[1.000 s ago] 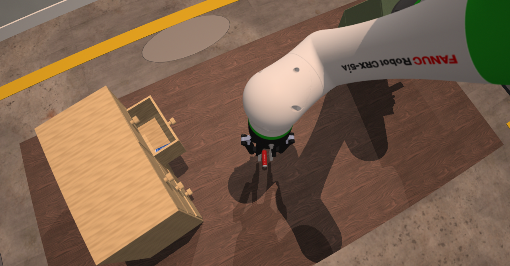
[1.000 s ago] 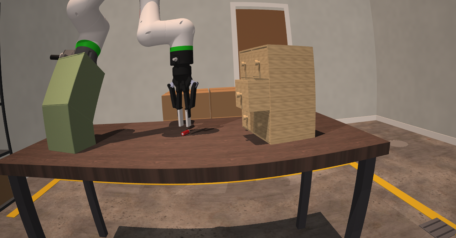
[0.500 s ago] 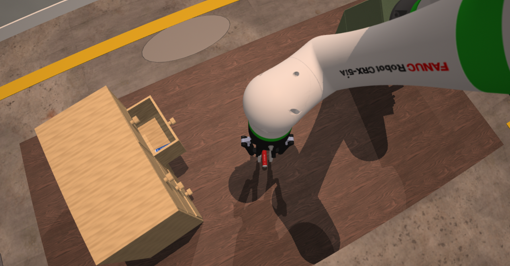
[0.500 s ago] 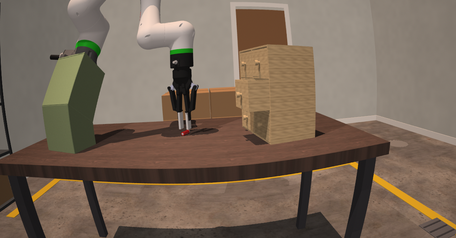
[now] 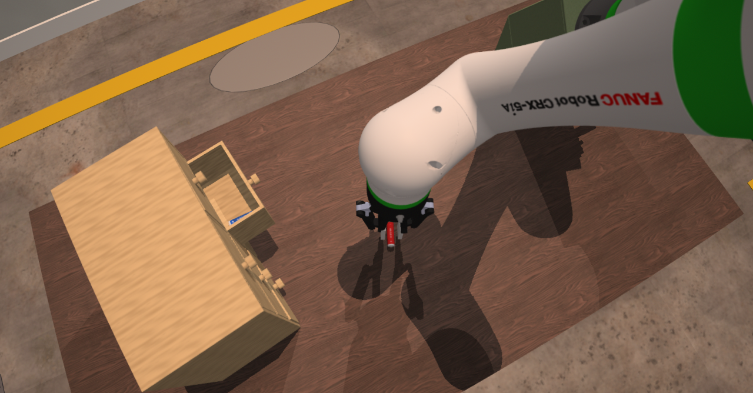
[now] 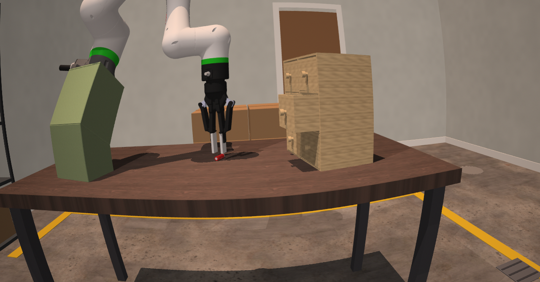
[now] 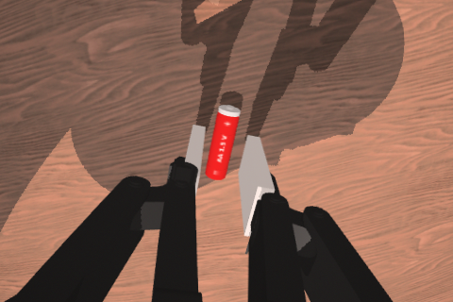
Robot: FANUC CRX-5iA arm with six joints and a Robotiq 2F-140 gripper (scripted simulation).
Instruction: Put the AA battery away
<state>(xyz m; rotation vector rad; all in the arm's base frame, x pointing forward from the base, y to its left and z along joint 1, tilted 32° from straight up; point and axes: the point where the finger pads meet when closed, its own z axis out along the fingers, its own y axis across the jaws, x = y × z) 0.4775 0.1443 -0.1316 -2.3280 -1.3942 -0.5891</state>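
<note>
Right now the red AA battery is 50 mm below my hand.
</note>
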